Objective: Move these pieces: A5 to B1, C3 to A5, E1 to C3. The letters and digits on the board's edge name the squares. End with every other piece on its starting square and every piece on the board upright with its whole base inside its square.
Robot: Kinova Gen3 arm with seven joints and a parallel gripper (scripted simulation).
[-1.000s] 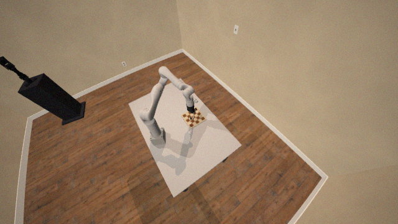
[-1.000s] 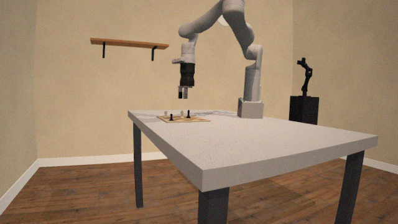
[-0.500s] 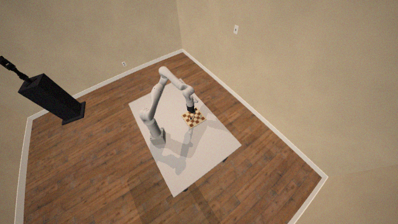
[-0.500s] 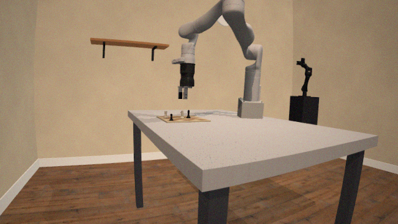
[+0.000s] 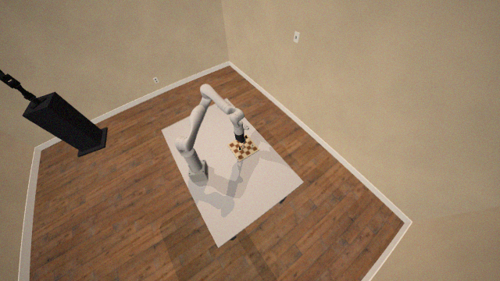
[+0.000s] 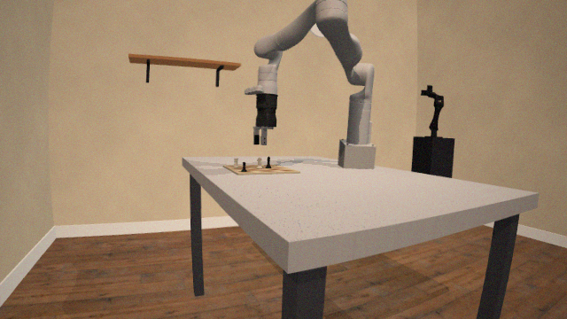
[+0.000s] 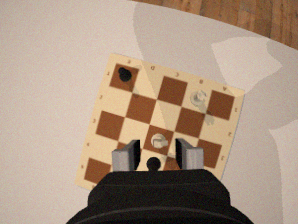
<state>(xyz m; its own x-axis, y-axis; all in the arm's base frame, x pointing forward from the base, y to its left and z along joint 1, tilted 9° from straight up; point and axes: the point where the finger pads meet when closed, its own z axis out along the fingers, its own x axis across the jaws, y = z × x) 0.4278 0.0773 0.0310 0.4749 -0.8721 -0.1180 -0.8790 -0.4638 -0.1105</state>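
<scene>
The chessboard is 10 cm below my hand.
</scene>
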